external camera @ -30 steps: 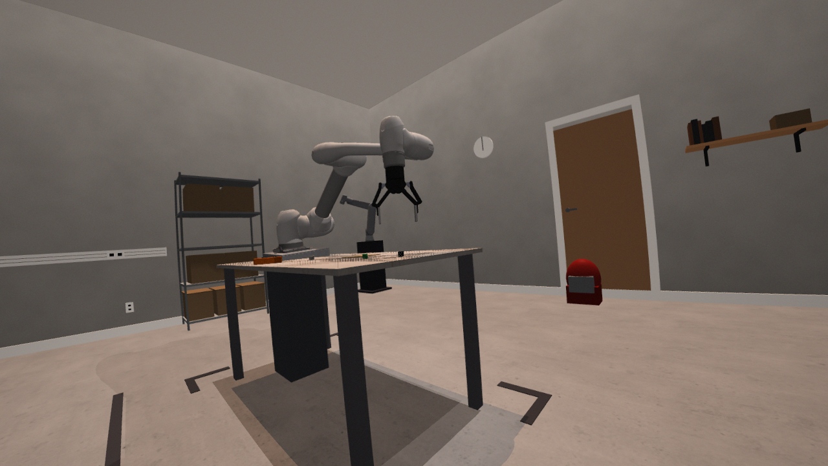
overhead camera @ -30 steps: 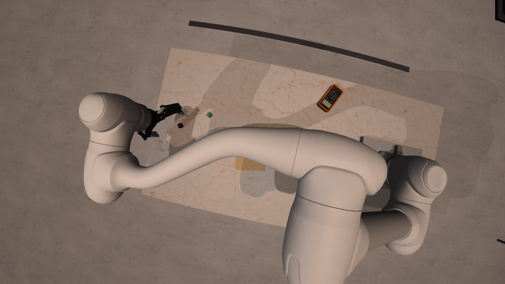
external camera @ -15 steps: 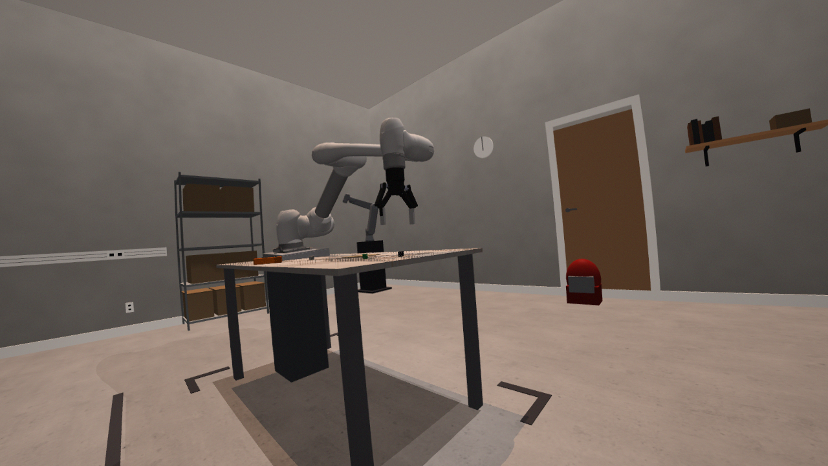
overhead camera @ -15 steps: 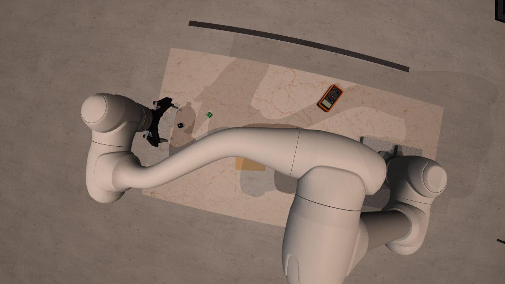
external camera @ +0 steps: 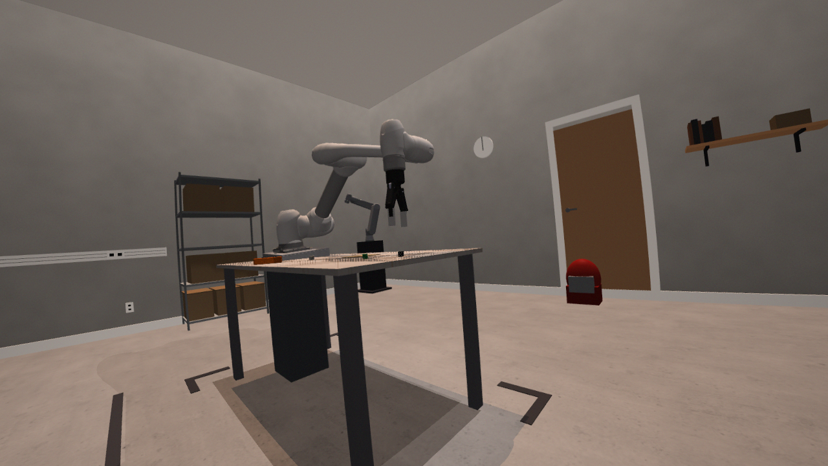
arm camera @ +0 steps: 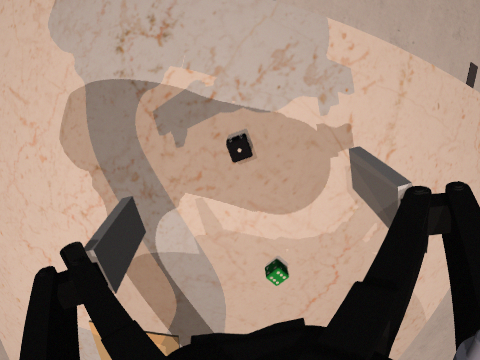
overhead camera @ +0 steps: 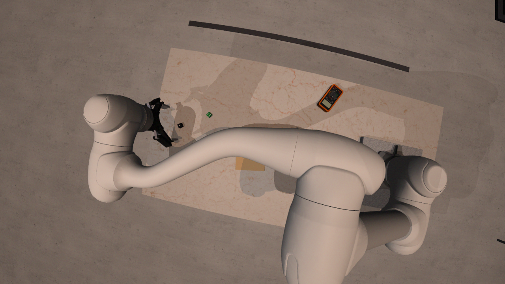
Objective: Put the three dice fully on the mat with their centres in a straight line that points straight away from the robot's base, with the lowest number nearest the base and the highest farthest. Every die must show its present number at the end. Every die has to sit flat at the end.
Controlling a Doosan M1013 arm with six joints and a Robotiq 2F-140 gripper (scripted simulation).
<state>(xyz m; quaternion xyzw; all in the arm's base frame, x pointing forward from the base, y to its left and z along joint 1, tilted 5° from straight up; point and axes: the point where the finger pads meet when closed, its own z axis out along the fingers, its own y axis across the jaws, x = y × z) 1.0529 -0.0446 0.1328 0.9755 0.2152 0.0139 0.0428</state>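
Right now the black die is 120 mm below my hand. Round my hand: white die: 570 mm behind, 70 mm to the right, 120 mm below; then mat: 360 mm behind, 90 mm to the left, 130 mm below; then green die: 140 mm behind, 70 mm to the right, 120 mm below.
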